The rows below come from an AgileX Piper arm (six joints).
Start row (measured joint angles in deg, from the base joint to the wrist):
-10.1 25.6 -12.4 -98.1 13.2 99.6
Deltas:
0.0 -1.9 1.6 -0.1 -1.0 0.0
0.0 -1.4 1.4 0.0 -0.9 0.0
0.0 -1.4 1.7 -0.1 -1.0 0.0
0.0 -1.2 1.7 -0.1 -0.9 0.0
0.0 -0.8 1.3 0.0 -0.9 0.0
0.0 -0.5 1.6 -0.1 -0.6 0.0
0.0 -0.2 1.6 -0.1 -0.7 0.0
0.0 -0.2 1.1 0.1 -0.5 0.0
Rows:
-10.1 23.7 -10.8 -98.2 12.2 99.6
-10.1 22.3 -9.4 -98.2 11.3 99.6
-10.1 20.9 -7.7 -98.3 10.3 99.6
-10.1 19.7 -6.0 -98.4 9.4 99.6
-10.1 18.9 -4.7 -98.4 8.5 99.6
-10.1 18.4 -3.1 -98.5 7.9 99.6
-10.1 18.2 -1.5 -98.6 7.2 99.6
-10.1 18.0 -0.4 -98.5 6.7 99.6

